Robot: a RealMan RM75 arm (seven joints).
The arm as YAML. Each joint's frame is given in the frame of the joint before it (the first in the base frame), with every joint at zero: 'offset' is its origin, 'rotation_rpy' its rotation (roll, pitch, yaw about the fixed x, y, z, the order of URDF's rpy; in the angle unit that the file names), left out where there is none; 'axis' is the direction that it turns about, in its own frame. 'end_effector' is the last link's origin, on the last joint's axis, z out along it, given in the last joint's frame.
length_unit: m
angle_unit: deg
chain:
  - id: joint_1
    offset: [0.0, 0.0, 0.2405]
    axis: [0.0, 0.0, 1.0]
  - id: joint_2
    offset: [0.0, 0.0, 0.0]
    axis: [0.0, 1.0, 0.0]
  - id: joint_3
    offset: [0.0, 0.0, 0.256]
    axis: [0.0, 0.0, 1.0]
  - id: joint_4
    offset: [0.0, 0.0, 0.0]
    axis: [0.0, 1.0, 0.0]
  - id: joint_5
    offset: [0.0, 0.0, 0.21]
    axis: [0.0, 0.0, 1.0]
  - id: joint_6
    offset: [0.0, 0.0, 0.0]
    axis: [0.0, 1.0, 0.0]
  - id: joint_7
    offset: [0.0, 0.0, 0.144]
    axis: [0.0, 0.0, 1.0]
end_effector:
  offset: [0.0, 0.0, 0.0]
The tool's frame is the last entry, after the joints.
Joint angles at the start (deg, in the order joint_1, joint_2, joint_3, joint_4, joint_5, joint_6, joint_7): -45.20, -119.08, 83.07, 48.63, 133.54, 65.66, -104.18
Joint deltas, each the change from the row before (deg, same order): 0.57, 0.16, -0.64, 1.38, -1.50, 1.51, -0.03; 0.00, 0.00, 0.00, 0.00, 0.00, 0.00, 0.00; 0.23, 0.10, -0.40, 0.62, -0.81, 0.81, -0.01; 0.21, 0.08, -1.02, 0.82, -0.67, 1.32, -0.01; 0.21, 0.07, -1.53, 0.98, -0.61, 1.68, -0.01; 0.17, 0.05, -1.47, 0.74, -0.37, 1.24, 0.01; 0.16, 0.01, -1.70, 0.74, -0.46, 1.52, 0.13; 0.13, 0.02, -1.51, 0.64, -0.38, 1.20, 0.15; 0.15, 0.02, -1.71, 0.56, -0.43, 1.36, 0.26; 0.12, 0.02, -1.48, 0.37, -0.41, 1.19, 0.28
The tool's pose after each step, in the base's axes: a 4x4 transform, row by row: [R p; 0 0 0 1], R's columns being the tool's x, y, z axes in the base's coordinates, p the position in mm. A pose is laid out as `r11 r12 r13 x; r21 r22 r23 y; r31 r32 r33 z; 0 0 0 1`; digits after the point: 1 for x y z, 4 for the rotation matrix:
0.9751 0.0421 -0.2177 -170.1; 0.0875 -0.9752 0.2032 390.4; -0.2038 -0.2172 -0.9546 -67.5; 0 0 0 1
0.9751 0.0421 -0.2177 -170.1; 0.0875 -0.9752 0.2032 390.4; -0.2038 -0.2172 -0.9546 -67.5; 0 0 0 1
0.9781 0.0504 -0.2022 -168.0; 0.0911 -0.9760 0.1978 389.5; -0.1873 -0.2119 -0.9592 -65.5; 0 0 0 1
0.9811 0.0621 -0.1833 -165.4; 0.0976 -0.9766 0.1917 389.0; -0.1671 -0.2059 -0.9642 -61.9; 0 0 0 1
0.9840 0.0767 -0.1607 -162.5; 0.1065 -0.9767 0.1861 388.7; -0.1427 -0.2003 -0.9693 -56.7; 0 0 0 1
0.9858 0.0894 -0.1421 -160.6; 0.1153 -0.9758 0.1859 389.1; -0.1220 -0.1996 -0.9722 -51.8; 0 0 0 1
0.9874 0.1029 -0.1201 -158.6; 0.1239 -0.9753 0.1829 389.0; -0.0983 -0.1955 -0.9758 -46.6; 0 0 0 1
0.9885 0.1131 -0.1008 -157.0; 0.1302 -0.9744 0.1833 389.3; -0.0775 -0.1943 -0.9779 -41.7; 0 0 0 1
0.9890 0.1248 -0.0796 -155.8; 0.1375 -0.9736 0.1825 389.4; -0.0547 -0.1914 -0.9800 -36.5; 0 0 0 1
0.9890 0.1349 -0.0609 -155.2; 0.1438 -0.9730 0.1807 389.2; -0.0349 -0.1875 -0.9817 -32.1; 0 0 0 1

